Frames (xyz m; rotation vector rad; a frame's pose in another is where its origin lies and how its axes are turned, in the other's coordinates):
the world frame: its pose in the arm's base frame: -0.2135 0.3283 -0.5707 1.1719 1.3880 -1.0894
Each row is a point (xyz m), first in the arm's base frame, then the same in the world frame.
Working: the arm's base frame: its pose in the world frame: -0.6148 0.1451 0.2829 -1.1719 -1.3880 1.0894

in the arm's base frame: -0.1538 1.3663 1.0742
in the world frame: -1.5190 0.1308 -1.2092
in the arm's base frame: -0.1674 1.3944 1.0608
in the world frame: -1.5018 0.1216 -1.2370
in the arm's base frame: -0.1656 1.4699 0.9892
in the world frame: -1.4224 0.1362 -1.3027
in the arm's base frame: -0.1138 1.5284 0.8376
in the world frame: -1.2683 0.2013 -1.3358
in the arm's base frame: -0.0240 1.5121 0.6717
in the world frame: -1.1105 0.2947 -1.2887
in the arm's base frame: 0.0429 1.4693 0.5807
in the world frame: -1.0286 0.3590 -1.2273
